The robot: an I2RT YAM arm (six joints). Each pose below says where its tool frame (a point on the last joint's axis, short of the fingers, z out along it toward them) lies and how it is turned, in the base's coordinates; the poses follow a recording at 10 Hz.
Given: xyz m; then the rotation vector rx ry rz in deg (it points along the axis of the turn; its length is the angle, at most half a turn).
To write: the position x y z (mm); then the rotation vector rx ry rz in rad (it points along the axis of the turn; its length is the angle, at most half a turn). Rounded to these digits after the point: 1 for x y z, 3 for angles.
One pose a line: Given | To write
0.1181 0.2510 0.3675 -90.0 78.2 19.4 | 118.1 251.0 367.5 -1.571 1.365 0.339
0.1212 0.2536 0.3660 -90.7 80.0 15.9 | 121.2 253.6 366.0 -1.583 1.396 0.278
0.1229 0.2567 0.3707 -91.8 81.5 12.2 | 122.9 256.7 370.7 -1.602 1.422 0.213
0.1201 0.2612 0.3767 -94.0 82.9 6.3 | 120.1 261.2 376.7 -1.641 1.447 0.110
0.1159 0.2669 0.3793 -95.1 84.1 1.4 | 115.9 266.9 379.3 -1.660 1.468 0.024
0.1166 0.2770 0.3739 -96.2 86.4 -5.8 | 116.6 277.0 373.9 -1.679 1.508 -0.101
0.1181 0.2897 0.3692 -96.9 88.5 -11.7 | 118.1 289.7 369.2 -1.691 1.545 -0.204
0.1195 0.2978 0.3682 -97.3 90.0 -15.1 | 119.5 297.8 368.2 -1.698 1.571 -0.264
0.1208 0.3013 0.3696 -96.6 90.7 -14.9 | 120.8 301.3 369.6 -1.686 1.583 -0.260
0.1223 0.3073 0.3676 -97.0 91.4 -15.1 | 122.3 307.3 367.6 -1.693 1.595 -0.264
